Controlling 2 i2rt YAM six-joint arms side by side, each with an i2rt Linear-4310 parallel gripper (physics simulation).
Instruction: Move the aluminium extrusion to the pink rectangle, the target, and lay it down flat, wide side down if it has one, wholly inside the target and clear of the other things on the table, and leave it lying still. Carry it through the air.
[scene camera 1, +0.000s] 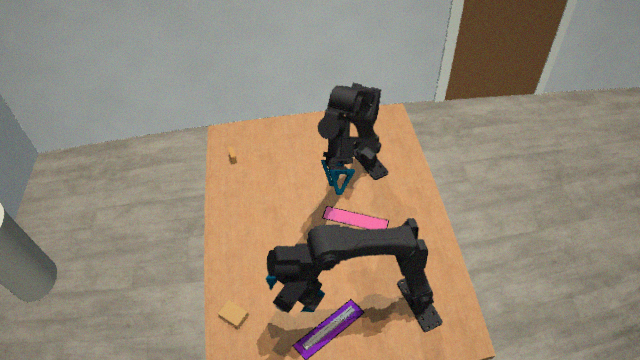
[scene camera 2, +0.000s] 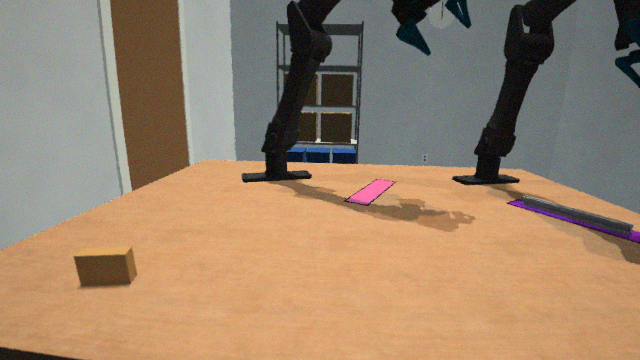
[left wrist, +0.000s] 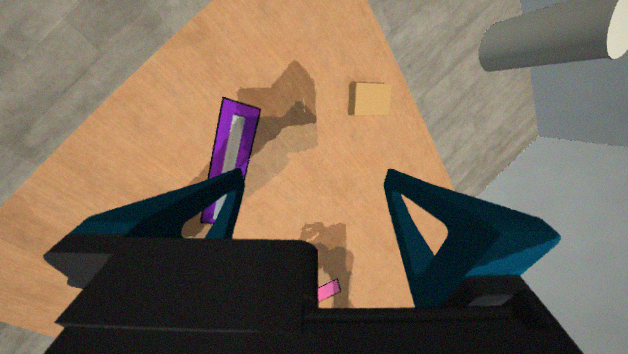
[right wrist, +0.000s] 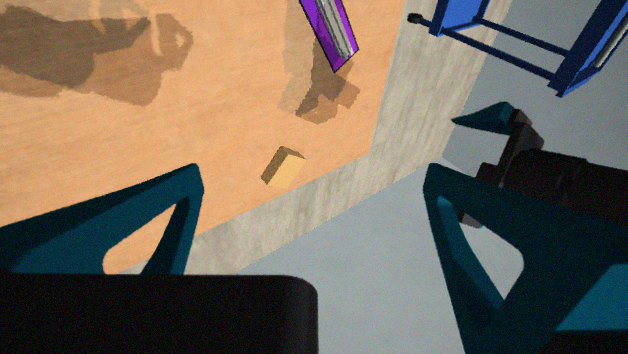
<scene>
In view: the left gripper (left wrist: 314, 176), the right gripper (scene camera 1: 335, 190), an aluminium extrusion (left wrist: 237, 125), a small tan block (scene camera 2: 114, 265), a purple rectangle (left wrist: 229, 107) and a pink rectangle (scene camera 1: 334, 214).
The left gripper is seen too in the right wrist view (right wrist: 439, 155). The right gripper also shows in the right wrist view (right wrist: 313, 176). The left wrist view does not show the small tan block, which is hidden by the left gripper. The right wrist view misses the small tan block: it is out of frame.
</scene>
